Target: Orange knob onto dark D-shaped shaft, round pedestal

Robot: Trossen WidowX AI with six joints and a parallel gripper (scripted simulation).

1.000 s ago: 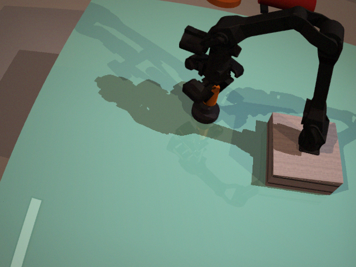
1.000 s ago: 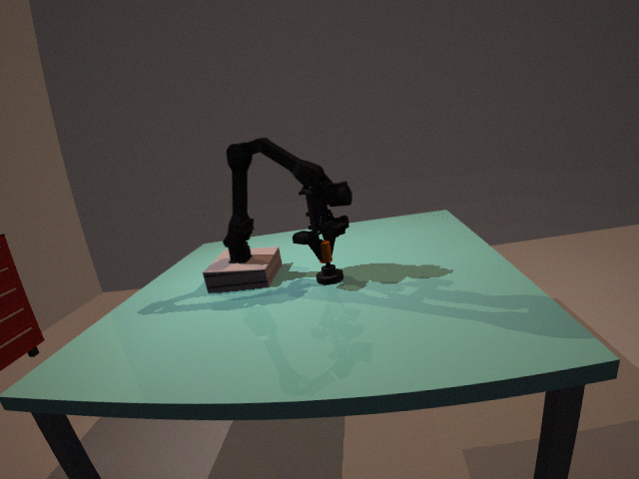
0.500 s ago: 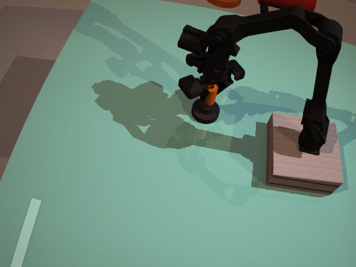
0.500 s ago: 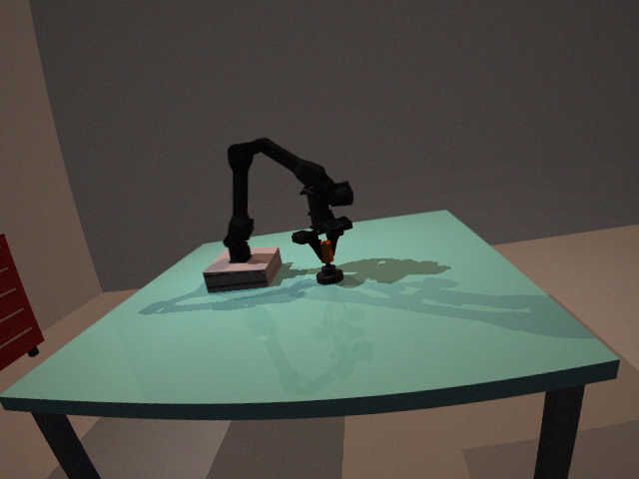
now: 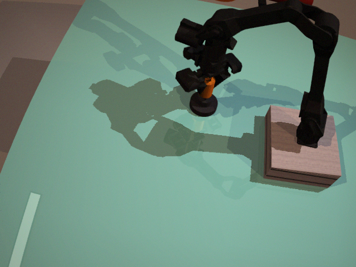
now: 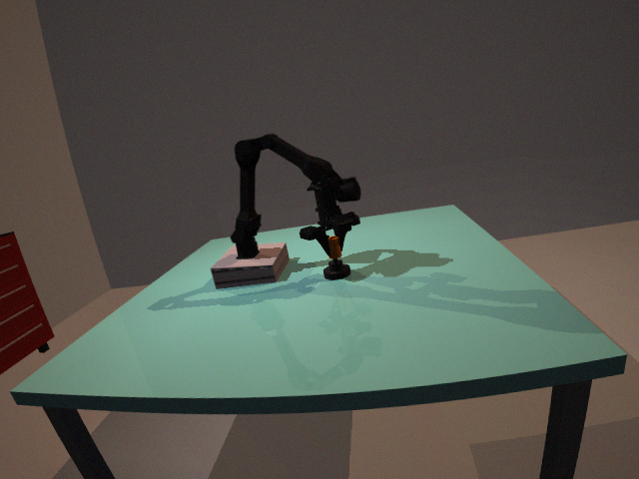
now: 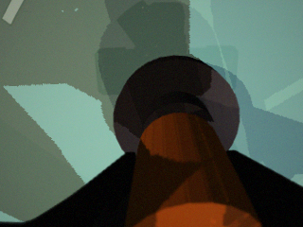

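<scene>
Now: gripper tip 2 cm below the orange knob. Round my gripper tip: dark round pedestal: 4 cm below.
</scene>
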